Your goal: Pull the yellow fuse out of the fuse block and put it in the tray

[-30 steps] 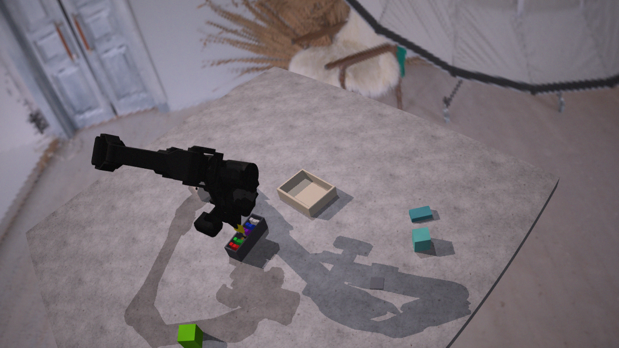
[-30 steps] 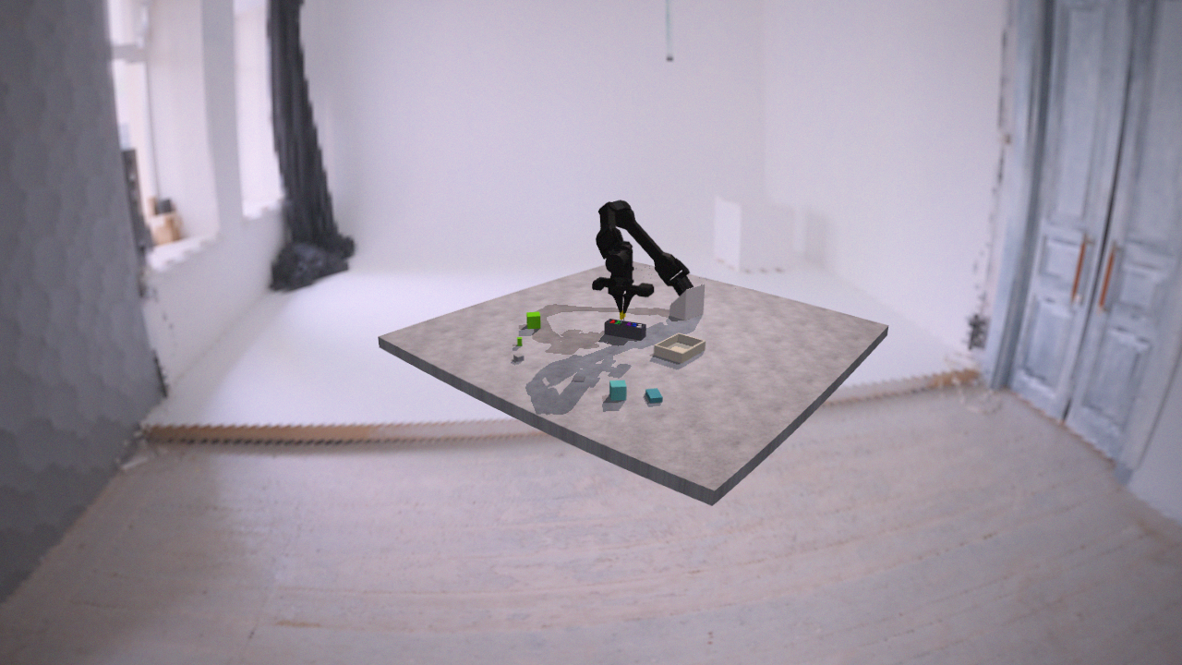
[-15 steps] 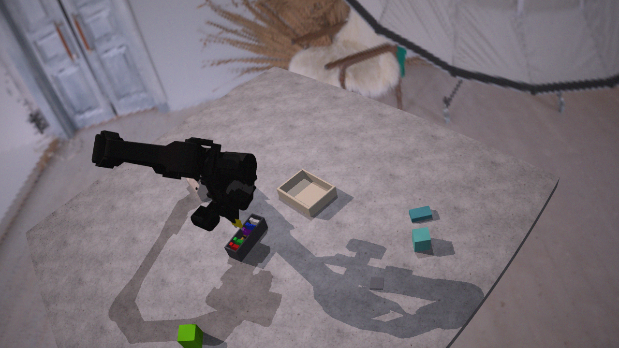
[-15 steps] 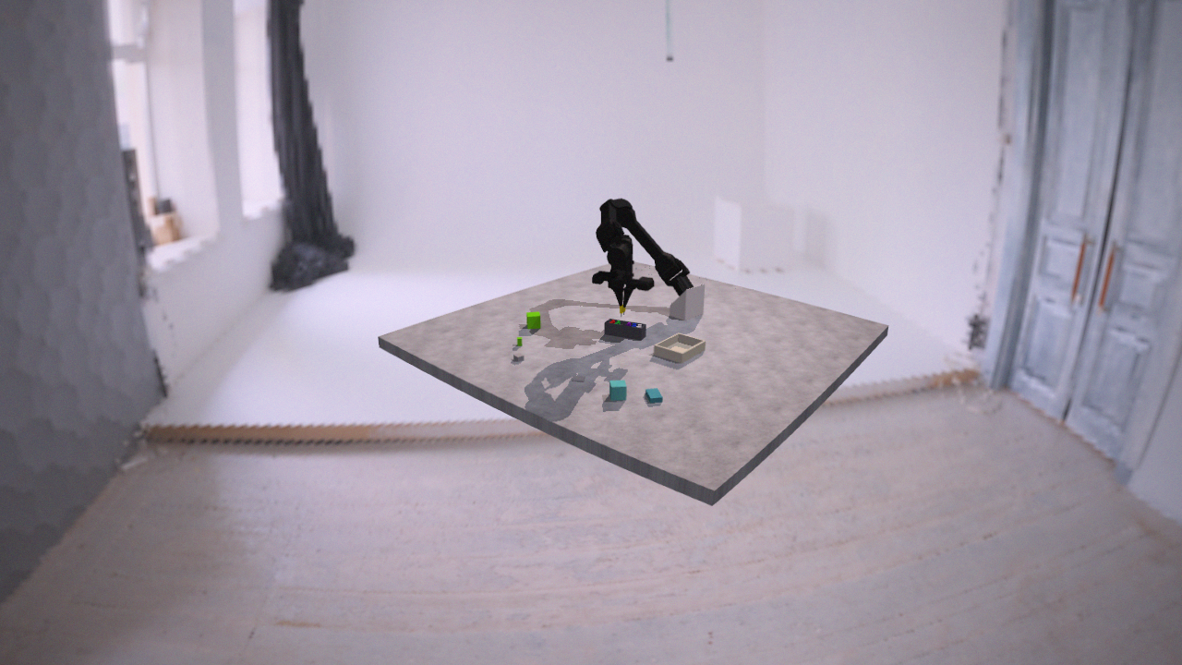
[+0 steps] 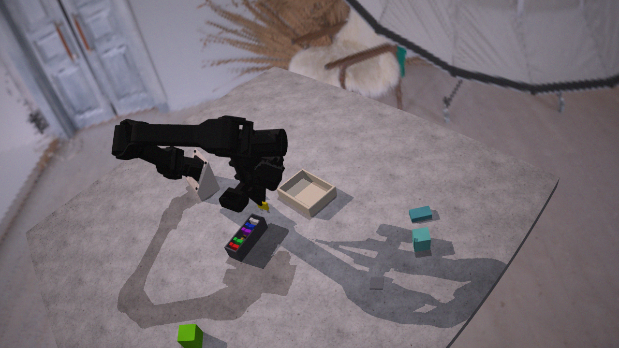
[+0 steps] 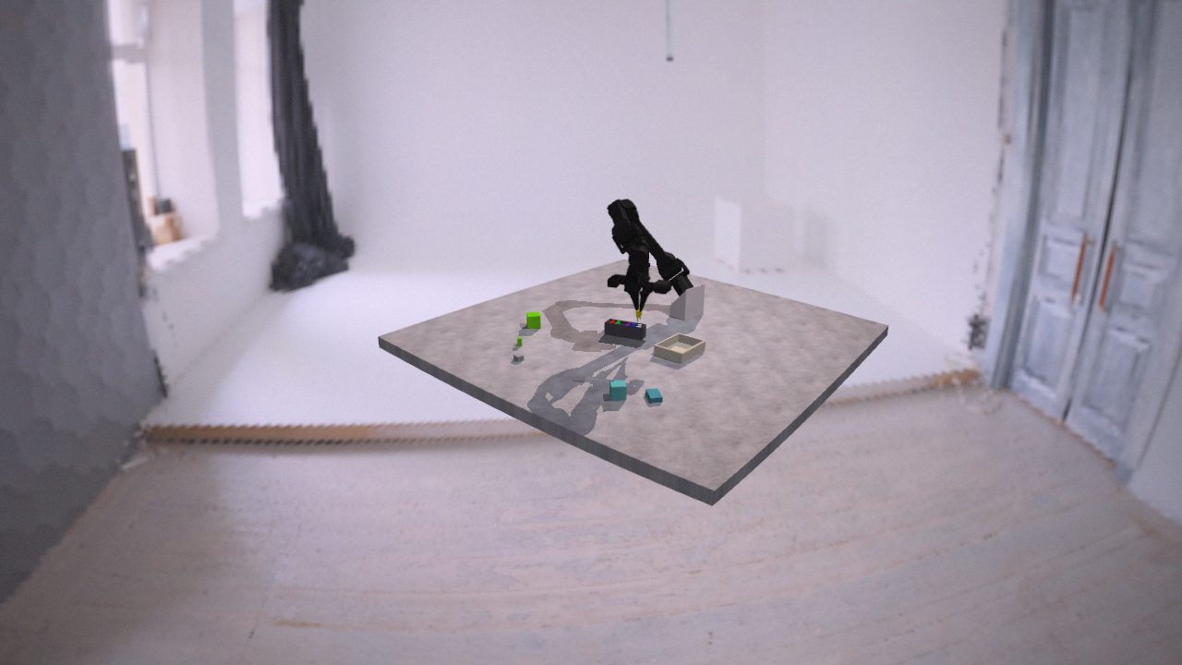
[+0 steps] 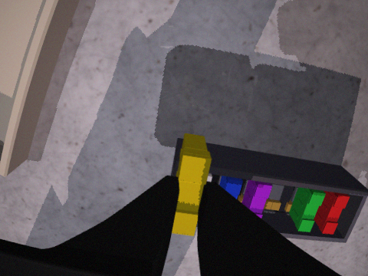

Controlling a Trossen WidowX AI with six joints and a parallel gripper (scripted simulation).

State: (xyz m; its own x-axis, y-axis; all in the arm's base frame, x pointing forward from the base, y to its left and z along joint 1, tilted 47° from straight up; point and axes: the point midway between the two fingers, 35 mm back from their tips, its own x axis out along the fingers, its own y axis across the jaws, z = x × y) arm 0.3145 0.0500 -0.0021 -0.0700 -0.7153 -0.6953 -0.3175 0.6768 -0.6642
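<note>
My gripper tip is 2 cm past the beige tray, 14 cm to the right of it and 10 cm above it. The rest, counted from my gripper tip: small grey tile: 32 cm ahead, 6 cm to the left, 10 cm below; yellow fuse: 1 cm below.
</note>
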